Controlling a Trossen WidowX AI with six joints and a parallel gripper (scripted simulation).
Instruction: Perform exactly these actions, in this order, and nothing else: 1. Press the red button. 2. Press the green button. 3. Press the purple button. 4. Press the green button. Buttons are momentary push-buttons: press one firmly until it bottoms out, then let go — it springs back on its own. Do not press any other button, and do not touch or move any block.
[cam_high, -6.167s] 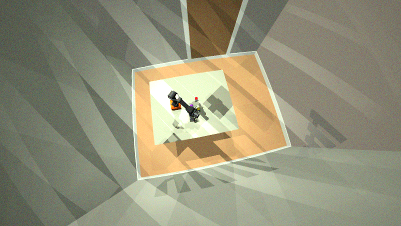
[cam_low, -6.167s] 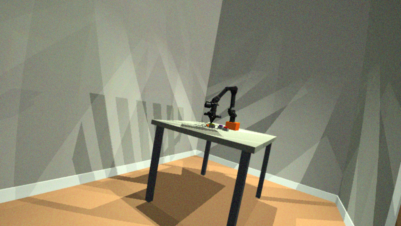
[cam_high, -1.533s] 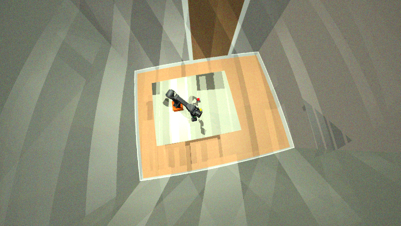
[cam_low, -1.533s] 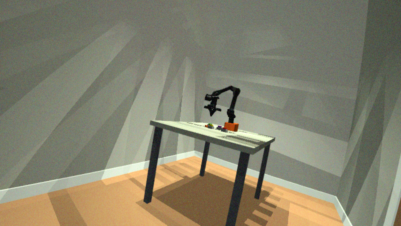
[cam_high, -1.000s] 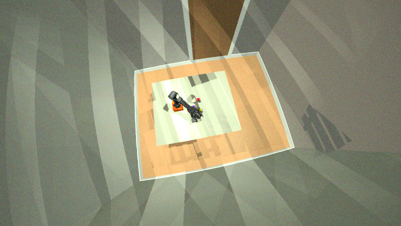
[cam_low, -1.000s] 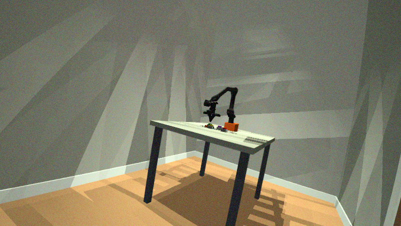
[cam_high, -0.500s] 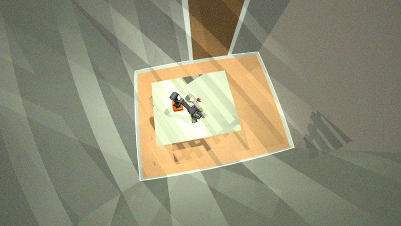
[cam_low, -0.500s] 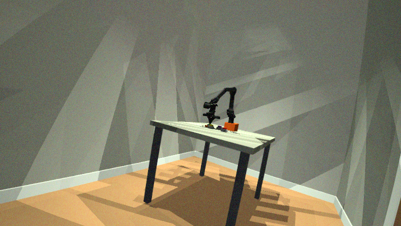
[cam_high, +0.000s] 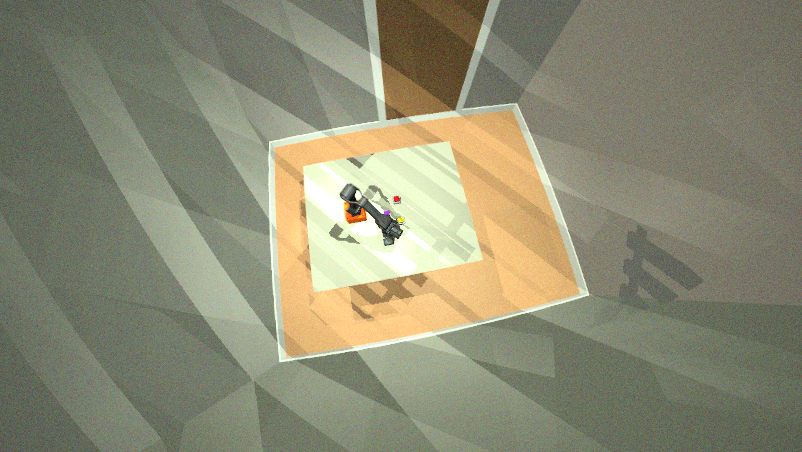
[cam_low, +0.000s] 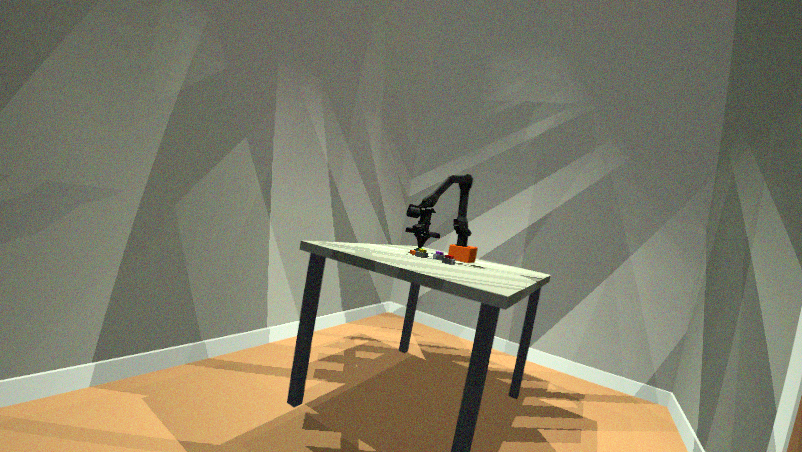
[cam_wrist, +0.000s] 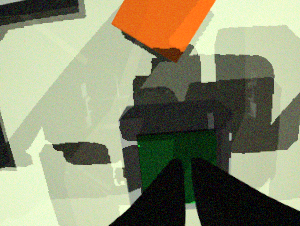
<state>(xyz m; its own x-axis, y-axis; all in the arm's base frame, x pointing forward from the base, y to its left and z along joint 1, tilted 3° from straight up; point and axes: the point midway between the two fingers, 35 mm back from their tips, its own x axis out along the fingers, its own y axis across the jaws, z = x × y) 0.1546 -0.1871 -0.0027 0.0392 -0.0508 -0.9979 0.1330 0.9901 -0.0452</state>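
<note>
Now: gripper tip 1 cm above the green button. From my gripper tip the other things lie so: yellow button: 11 cm ahead, 6 cm to the left; then purple button: 12 cm to the left, 3 cm ahead; then orange block: 6 cm ahead, 2 cm below.
</note>
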